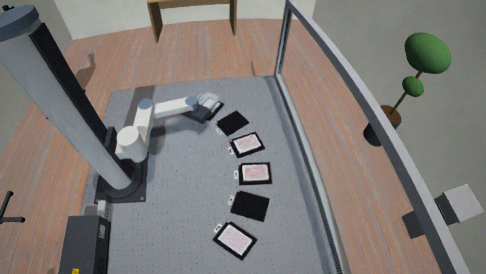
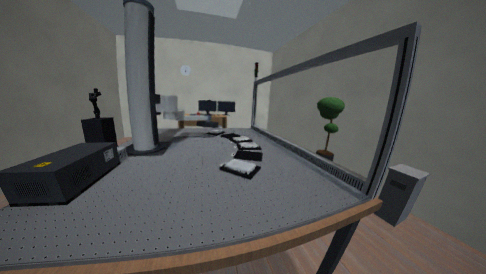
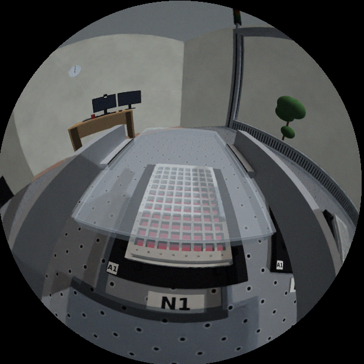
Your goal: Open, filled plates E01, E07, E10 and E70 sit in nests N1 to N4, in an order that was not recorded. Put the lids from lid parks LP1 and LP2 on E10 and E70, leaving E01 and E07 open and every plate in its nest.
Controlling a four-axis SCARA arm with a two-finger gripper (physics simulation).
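Frame: origin at the arm's base, x ahead, y left, z up, level; metres.
Seen in the pictures: gripper, fingertip midpoint: (image 1: 209,97); arm's base at its link origin: (image 1: 122,178) (image 2: 146,149).
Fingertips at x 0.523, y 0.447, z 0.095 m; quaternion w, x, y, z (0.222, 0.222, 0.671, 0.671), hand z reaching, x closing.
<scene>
Pixels of each thing's top centre, then the offset from my fingertips to it. "spot": a spot on its surface instead.
- Lid park LP2 at its top centre: (image 1: 232,121) dy -0.154, dx +0.120, dz -0.062 m
- N2 at its top centre: (image 1: 247,142) (image 2: 240,137) dy -0.318, dx +0.182, dz -0.056 m
- N3 at its top centre: (image 1: 255,171) (image 2: 248,143) dy -0.499, dx +0.193, dz -0.056 m
- N4 at its top centre: (image 1: 235,239) (image 2: 240,164) dy -0.824, dx +0.045, dz -0.056 m
- Lid park LP1 at its top centre: (image 1: 250,204) (image 2: 249,153) dy -0.667, dx +0.141, dz -0.062 m
- framed guard at a spot on its surface: (image 1: 310,165) spot: dy -0.514, dx +0.485, dz -0.043 m
My gripper (image 1: 209,100) (image 3: 179,132) is shut on a clear lid (image 3: 175,142), held level above nest N1 (image 3: 150,272), apart from the plate. The filled plate (image 3: 177,257) in N1 shows through the lid, with pink wells; its name is not readable. Lid park LP2 (image 1: 232,123) is a bare black base. Plates sit in N2 (image 1: 247,144) (image 2: 242,138), N3 (image 1: 255,173) (image 2: 248,145) and N4 (image 1: 235,240) (image 2: 241,166); their names, and whether each has a lid, cannot be told. Lid park LP1 (image 1: 250,205) (image 2: 248,155) is black, with no lid visible.
The arm's column (image 1: 65,95) (image 2: 141,75) stands left of the nests. A dark control box (image 1: 85,245) (image 2: 60,170) is at the near left. A framed guard (image 1: 310,165) runs along the right side. A desk (image 1: 192,4) (image 3: 102,125) stands beyond the table.
</scene>
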